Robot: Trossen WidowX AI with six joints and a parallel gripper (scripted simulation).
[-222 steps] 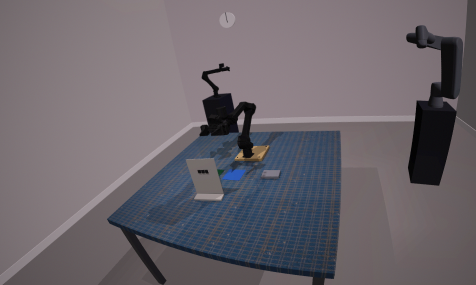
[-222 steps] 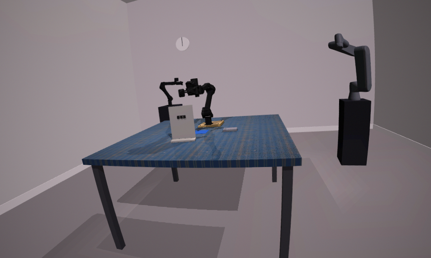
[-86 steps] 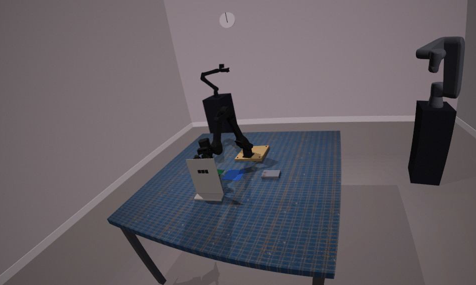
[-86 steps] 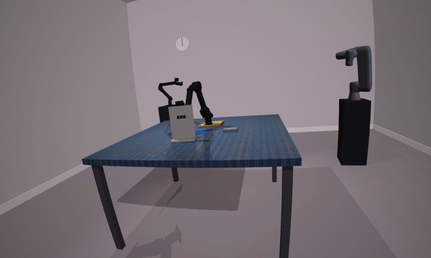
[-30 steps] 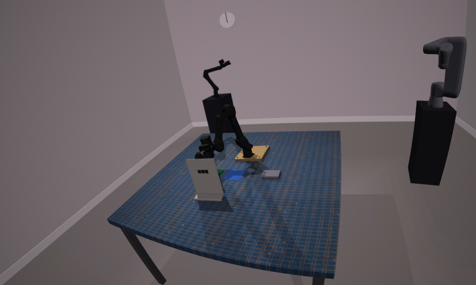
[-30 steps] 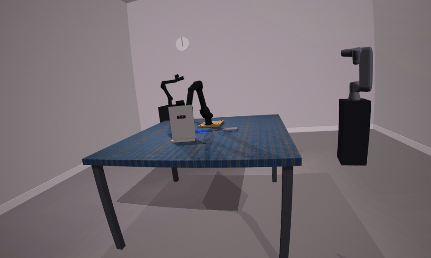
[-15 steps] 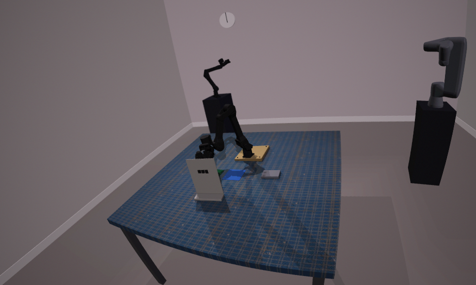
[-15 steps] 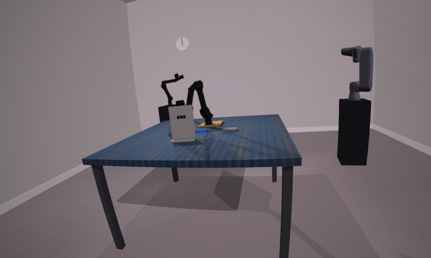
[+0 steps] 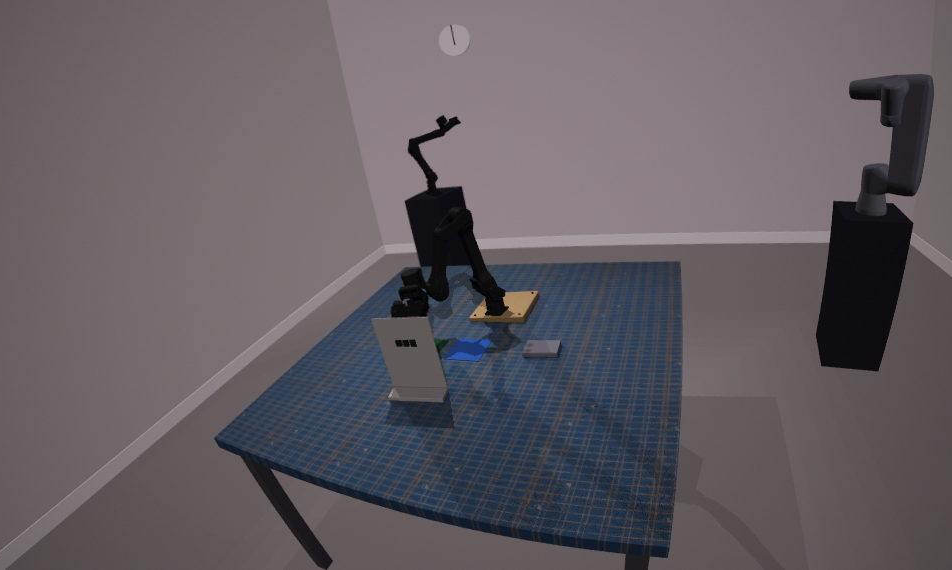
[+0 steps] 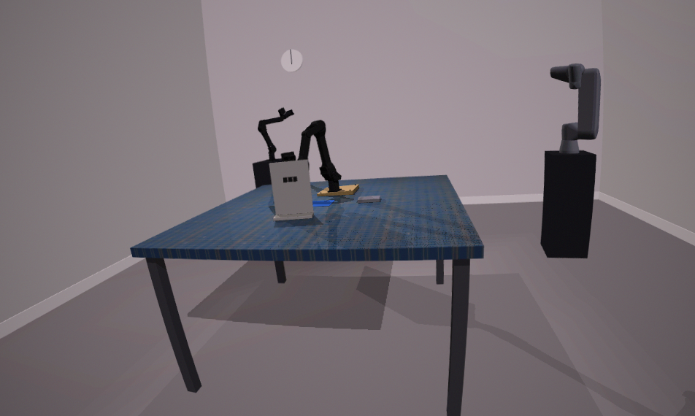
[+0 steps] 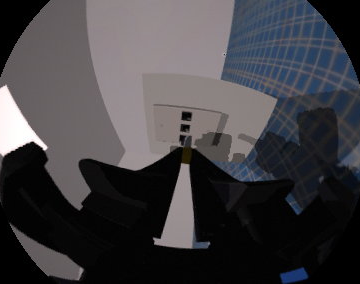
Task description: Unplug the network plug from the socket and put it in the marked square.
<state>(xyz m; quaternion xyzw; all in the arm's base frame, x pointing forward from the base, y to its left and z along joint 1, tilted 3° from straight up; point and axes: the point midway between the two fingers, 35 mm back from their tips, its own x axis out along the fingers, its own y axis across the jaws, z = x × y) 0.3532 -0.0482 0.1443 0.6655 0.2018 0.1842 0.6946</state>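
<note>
The blue marked square lies 160 mm below my gripper tip, 160 mm behind it and 50 mm to the left of it. Round my gripper tip: green patch: 160 mm below, 150 mm behind, 90 mm to the right; then upright panel: 80 mm ahead, 60 mm below, 40 mm to the left; then network plug: 10 mm ahead.
</note>
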